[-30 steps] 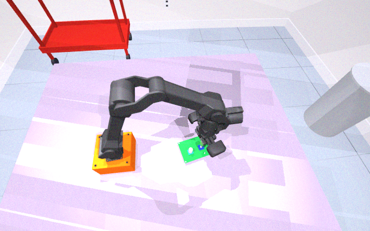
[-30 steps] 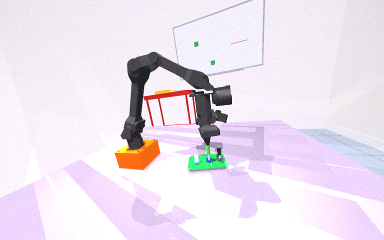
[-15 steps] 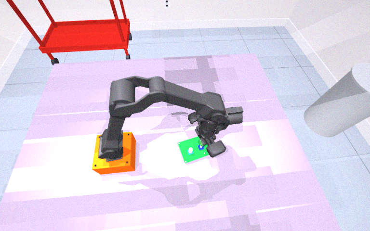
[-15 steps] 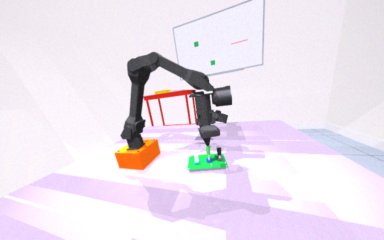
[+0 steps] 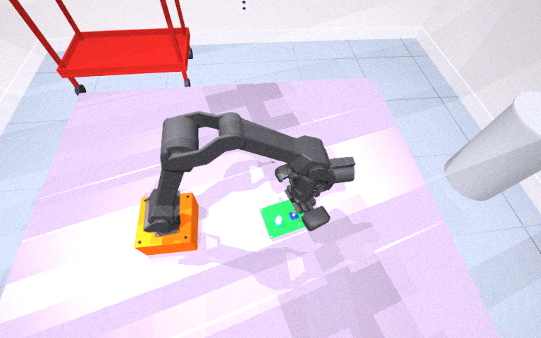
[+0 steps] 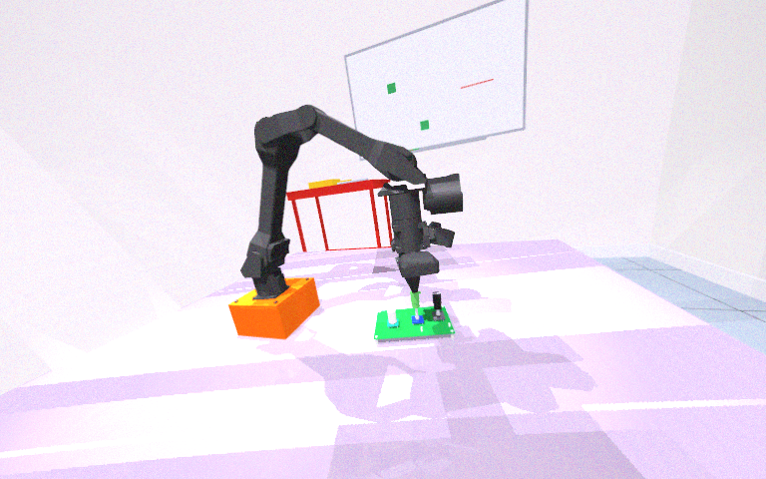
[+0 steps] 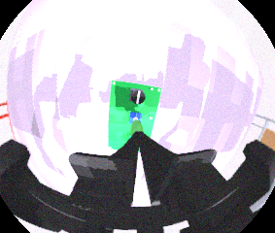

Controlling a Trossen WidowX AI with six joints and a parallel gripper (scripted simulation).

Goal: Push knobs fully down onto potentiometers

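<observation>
Right now the light green knob is 2 cm below my gripper tip. From my gripper tip the other things lie so: black knob (4 cm ahead, 3 cm below, 1 cm to the left).
</observation>
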